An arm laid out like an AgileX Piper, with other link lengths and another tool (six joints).
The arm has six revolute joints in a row. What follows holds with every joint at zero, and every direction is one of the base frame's. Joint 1 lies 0.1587 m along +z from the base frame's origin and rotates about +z. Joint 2 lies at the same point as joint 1 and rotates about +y. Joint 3 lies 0.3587 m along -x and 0.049 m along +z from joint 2 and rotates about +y. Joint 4 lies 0.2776 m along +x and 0.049 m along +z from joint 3 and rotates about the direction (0.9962, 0, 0.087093). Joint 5 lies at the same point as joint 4 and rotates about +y. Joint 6 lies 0.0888 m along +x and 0.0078 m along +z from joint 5 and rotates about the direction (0.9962, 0, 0.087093). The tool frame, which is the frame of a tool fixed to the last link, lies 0.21 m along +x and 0.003 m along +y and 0.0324 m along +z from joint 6; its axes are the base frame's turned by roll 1.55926, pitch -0.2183 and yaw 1.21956 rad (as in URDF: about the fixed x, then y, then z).
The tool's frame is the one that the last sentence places.
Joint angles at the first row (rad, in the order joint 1, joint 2, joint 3, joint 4, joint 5, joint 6):
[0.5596, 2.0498, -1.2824, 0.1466, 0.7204, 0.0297]
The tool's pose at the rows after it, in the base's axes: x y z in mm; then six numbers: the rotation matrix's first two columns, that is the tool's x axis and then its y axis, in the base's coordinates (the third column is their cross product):
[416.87 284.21 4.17 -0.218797 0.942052 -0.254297 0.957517 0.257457 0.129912]
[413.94 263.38 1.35 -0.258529 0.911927 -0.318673 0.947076 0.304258 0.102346]
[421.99 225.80 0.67 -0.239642 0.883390 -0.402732 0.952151 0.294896 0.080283]
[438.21 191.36 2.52 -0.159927 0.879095 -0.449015 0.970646 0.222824 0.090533]
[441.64 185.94 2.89 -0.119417 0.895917 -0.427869 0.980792 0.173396 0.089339]
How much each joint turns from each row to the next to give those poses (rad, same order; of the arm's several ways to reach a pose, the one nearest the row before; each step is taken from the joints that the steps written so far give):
[0.0000, 0.0000, -0.0083, -0.0589, 0.0262, 0.0000]
[-0.0035, 0.0000, -0.0011, -0.0747, 0.0455, 0.0044]
[-0.0252, 0.0000, -0.0020, -0.1093, 0.0464, 0.0601]
[-0.0443, 0.0000, -0.0021, -0.0719, 0.0126, 0.0786]
[-0.0262, -0.0001, -0.0040, 0.0289, -0.0007, 0.0046]

